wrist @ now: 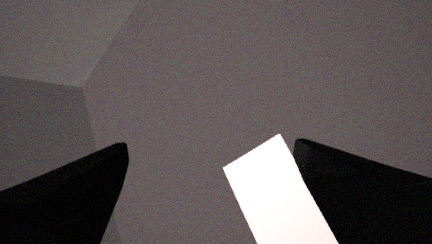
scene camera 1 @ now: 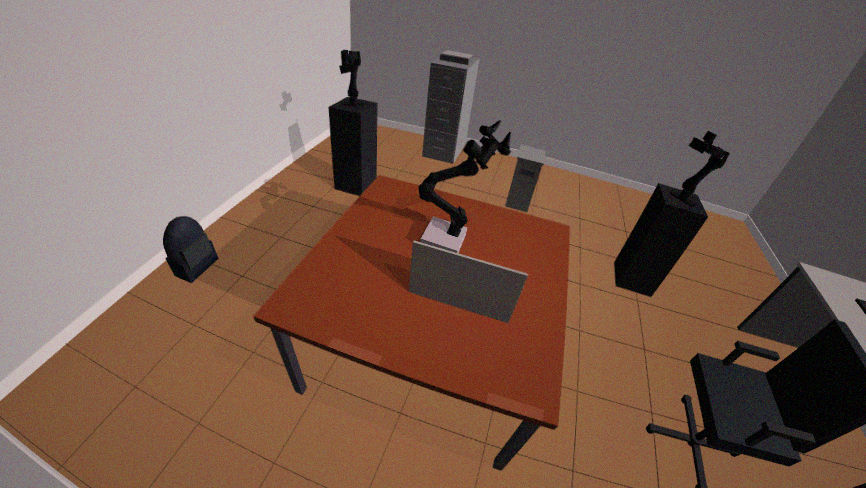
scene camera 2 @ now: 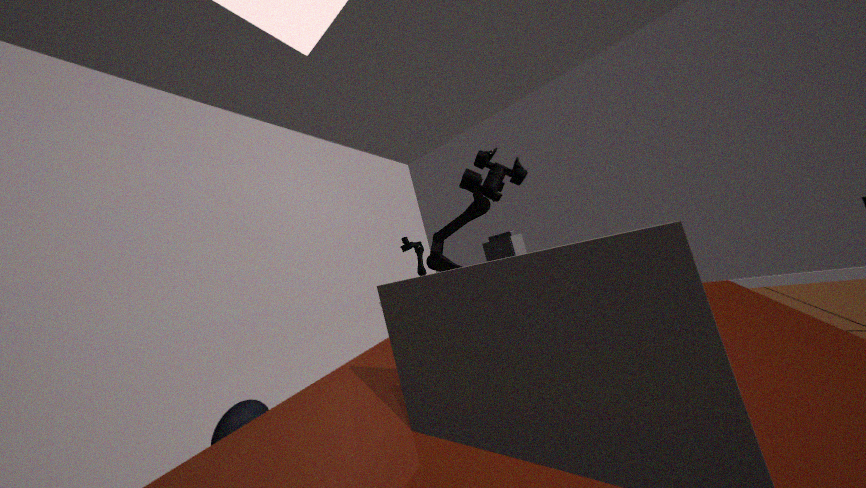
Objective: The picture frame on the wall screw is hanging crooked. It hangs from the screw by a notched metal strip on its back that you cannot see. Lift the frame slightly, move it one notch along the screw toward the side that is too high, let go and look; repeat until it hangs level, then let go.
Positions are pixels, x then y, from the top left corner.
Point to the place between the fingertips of my gripper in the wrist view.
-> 213, 149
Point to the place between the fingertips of my gripper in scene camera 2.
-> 507, 153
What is my gripper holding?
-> Nothing.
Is my gripper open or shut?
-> Open.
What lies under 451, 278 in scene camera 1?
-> A grey wall panel.
